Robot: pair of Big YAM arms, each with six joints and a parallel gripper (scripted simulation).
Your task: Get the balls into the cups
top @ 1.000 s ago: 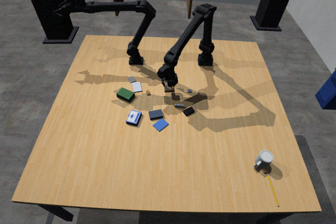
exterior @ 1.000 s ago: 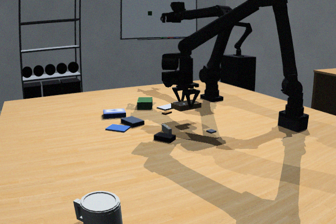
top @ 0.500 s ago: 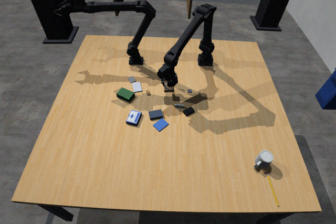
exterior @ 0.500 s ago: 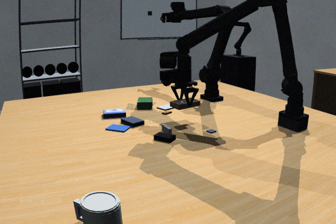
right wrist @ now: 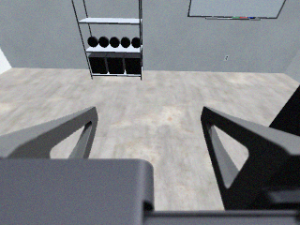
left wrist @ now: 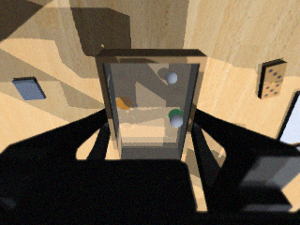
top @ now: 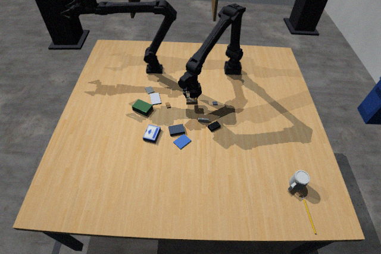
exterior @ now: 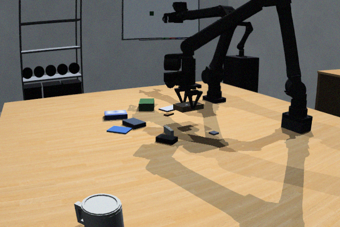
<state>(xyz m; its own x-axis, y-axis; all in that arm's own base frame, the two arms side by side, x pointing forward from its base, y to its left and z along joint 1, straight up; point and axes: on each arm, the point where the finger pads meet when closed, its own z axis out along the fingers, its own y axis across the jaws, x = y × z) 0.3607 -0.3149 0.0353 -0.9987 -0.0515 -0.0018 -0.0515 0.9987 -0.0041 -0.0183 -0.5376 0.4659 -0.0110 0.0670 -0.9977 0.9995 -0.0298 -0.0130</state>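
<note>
Right now my left hand is 1 cm above the covered wooden puzzle. Also, from my left hand: white card (24 cm to the right, 8 cm below, 5 cm behind); blue tile (29 cm ahead, 8 cm below, 6 cm to the right); black box (18 cm ahead, 14 cm to the left, 7 cm below).
</note>
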